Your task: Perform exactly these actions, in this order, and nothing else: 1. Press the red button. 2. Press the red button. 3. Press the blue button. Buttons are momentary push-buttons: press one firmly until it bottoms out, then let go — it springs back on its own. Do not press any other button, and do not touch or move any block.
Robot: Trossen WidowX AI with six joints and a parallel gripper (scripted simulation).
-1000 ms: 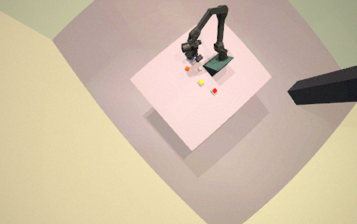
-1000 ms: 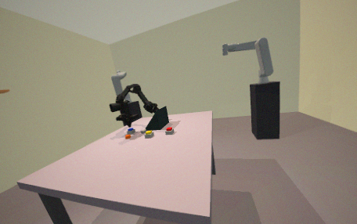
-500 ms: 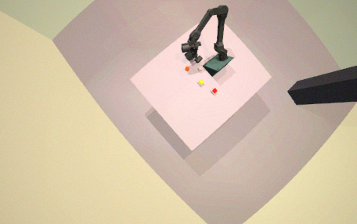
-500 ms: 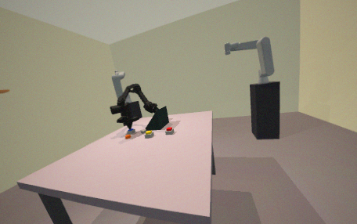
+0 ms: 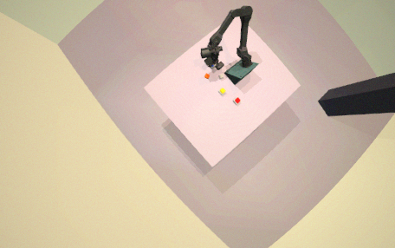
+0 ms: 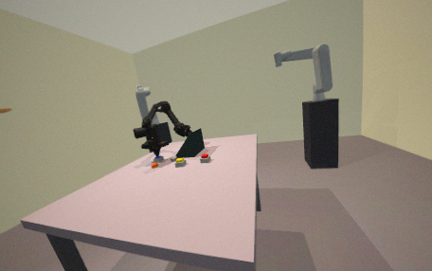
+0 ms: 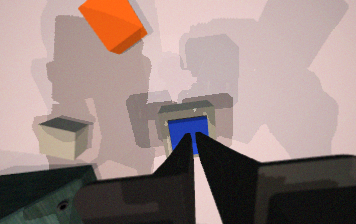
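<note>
The blue button is 1 cm below my gripper tip. Round my gripper tip: orange block: 10 cm ahead, 5 cm to the left, 2 cm below; then red button: 37 cm to the left, 4 cm ahead; then yellow button: 23 cm to the left, 8 cm ahead.
</note>
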